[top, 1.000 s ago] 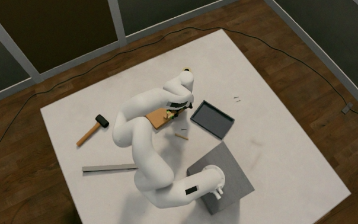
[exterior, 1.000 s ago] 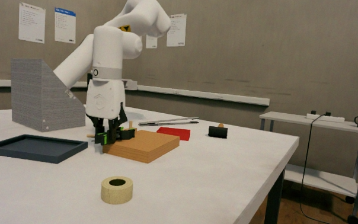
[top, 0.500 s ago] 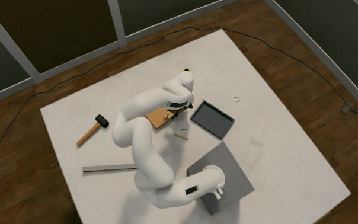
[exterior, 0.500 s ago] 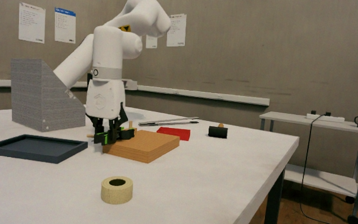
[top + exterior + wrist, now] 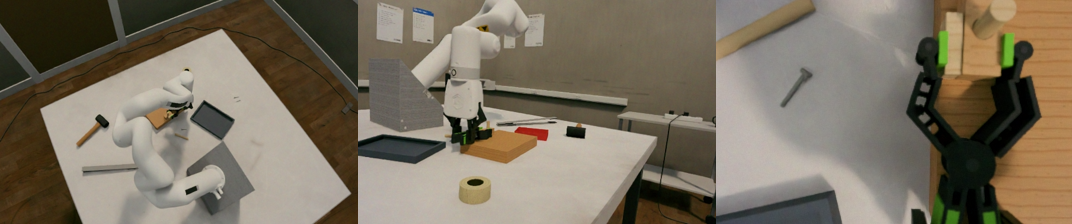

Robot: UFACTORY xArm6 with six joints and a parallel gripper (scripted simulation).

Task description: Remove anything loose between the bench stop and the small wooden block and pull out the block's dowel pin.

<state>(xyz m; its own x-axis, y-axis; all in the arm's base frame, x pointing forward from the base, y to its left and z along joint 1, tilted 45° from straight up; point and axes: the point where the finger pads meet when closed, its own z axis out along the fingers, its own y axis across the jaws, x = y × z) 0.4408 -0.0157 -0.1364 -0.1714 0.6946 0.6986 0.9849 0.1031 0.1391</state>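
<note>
The dowel pin lies 11 cm to the left of my hand and 1 cm behind it. Round my hand: loose dowel (15 cm behind, 10 cm to the left, 5 cm below); small wooden block (11 cm to the left, 1 cm below, 1 cm behind); dark tray (15 cm behind, 11 cm to the right, 4 cm below).
</note>
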